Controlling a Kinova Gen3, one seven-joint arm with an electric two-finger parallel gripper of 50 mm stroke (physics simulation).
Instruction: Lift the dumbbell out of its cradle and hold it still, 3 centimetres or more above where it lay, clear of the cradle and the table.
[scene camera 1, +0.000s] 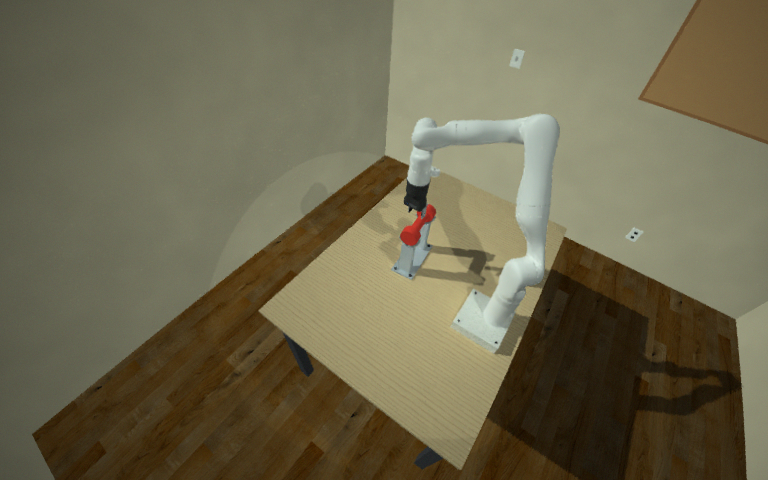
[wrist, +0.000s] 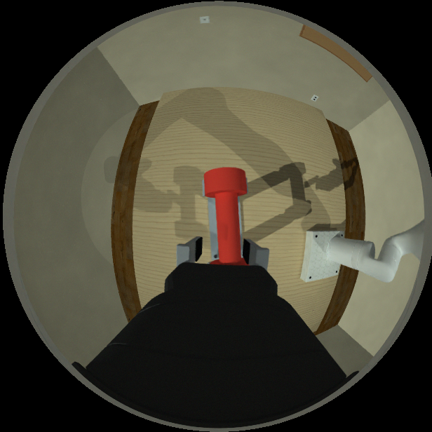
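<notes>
The gripper appears in the pictures together with a red dumbbell and a grey cradle.
</notes>
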